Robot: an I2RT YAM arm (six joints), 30 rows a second.
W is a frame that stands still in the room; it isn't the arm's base.
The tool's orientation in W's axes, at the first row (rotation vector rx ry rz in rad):
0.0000, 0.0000, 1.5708
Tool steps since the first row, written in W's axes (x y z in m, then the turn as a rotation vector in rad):
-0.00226, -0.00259, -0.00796, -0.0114, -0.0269, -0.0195
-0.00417, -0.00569, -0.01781, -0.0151, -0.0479, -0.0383
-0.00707, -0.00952, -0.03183, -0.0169, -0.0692, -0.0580
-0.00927, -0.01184, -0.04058, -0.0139, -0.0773, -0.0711
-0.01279, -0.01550, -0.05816, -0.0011, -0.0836, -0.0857
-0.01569, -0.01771, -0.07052, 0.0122, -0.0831, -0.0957
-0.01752, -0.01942, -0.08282, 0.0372, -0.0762, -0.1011
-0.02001, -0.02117, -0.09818, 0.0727, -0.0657, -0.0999
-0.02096, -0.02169, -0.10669, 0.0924, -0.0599, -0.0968
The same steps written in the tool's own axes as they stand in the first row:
-0.00259, 0.00226, -0.00796, -0.0269, 0.0114, -0.0195
-0.00569, 0.00417, -0.01781, -0.0479, 0.0151, -0.0383
-0.00952, 0.00707, -0.03183, -0.0692, 0.0169, -0.0580
-0.01184, 0.00927, -0.04058, -0.0773, 0.0139, -0.0711
-0.01550, 0.01279, -0.05816, -0.0836, 0.0011, -0.0857
-0.01771, 0.01569, -0.07052, -0.0831, -0.0122, -0.0957
-0.01942, 0.01752, -0.08282, -0.0762, -0.0372, -0.1011
-0.02117, 0.02001, -0.09818, -0.0657, -0.0727, -0.0999
-0.02169, 0.02096, -0.10669, -0.0599, -0.0924, -0.0968

